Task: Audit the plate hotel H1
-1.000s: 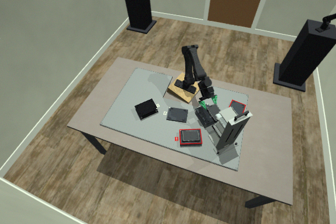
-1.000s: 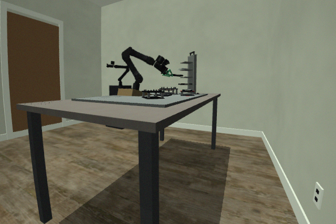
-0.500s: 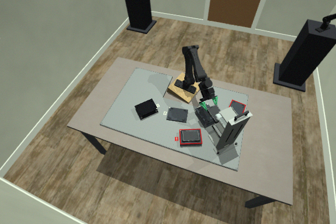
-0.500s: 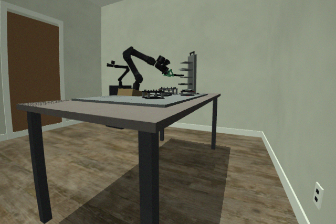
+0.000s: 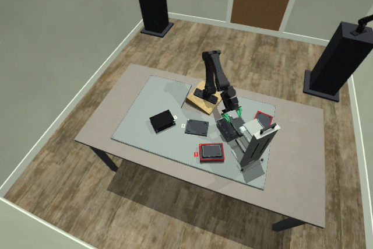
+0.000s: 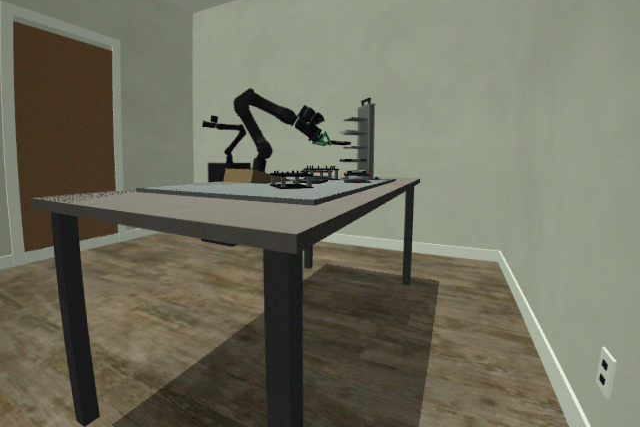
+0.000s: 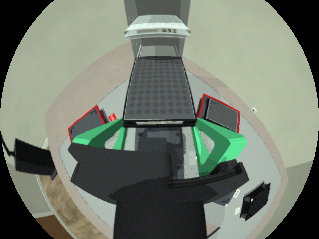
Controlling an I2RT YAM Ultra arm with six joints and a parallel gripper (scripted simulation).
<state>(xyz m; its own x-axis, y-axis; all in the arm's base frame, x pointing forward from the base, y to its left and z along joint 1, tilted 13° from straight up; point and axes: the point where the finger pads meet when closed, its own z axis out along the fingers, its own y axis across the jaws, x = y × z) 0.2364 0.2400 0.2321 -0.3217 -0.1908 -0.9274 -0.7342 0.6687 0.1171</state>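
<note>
The pale plate labelled G51 is 10 cm ahead of my hand, 12 cm to the left of it and 7 cm above it.
</note>
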